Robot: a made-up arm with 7 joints. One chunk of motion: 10 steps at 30 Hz.
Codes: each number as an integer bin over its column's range. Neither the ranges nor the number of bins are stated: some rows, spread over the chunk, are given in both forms.
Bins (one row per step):
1: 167 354 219 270 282 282 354
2: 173 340 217 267 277 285 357
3: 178 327 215 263 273 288 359
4: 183 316 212 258 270 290 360
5: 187 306 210 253 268 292 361
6: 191 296 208 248 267 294 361
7: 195 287 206 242 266 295 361
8: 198 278 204 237 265 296 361
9: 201 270 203 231 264 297 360
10: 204 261 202 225 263 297 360
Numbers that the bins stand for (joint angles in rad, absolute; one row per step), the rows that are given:
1: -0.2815 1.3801 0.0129 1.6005 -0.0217 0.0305 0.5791
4: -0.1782 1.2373 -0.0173 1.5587 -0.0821 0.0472 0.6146
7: -0.1007 1.1284 -0.0431 1.5030 -0.1022 0.0577 0.6206
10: -0.0426 1.0307 -0.0603 1.4438 -0.1173 0.0619 0.6146
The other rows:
2: -0.2428 1.3275 0.0042 1.5901 -0.0469 0.0368 0.5968
3: -0.2105 1.2786 -0.0044 1.5761 -0.0670 0.0431 0.6087
5: -0.1524 1.1997 -0.0259 1.5413 -0.0921 0.0514 0.6206
6: -0.1265 1.1622 -0.0345 1.5239 -0.0972 0.0556 0.6206
8: -0.0813 1.0945 -0.0517 1.4856 -0.1072 0.0598 0.6206
9: -0.0620 1.0645 -0.0560 1.4647 -0.1123 0.0619 0.6146

